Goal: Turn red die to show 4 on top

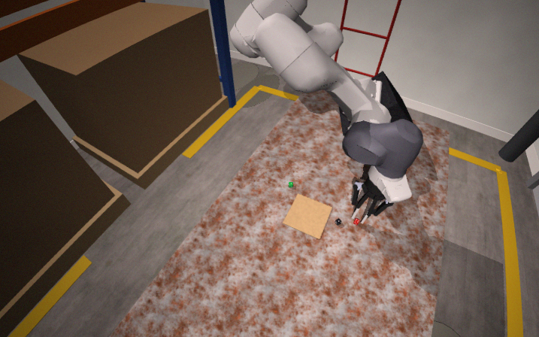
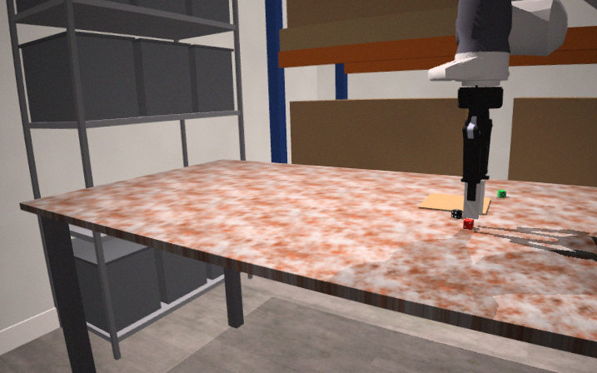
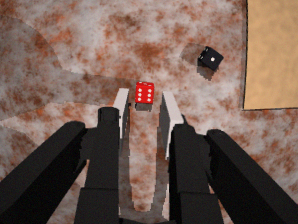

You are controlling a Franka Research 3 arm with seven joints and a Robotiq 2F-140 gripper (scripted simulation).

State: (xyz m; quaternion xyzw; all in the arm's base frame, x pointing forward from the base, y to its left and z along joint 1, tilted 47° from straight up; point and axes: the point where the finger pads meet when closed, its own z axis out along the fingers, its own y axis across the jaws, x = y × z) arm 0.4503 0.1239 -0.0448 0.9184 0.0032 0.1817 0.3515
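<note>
My gripper is now 5 cm above the red die and 1 cm short of it. From my hand the other things lie so: green die 28 cm to the right, 5 cm below, 4 cm behind; tan mat 17 cm to the right, 6 cm below, 5 cm ahead; black die 6 cm to the right, 5 cm below, 4 cm ahead.
</note>
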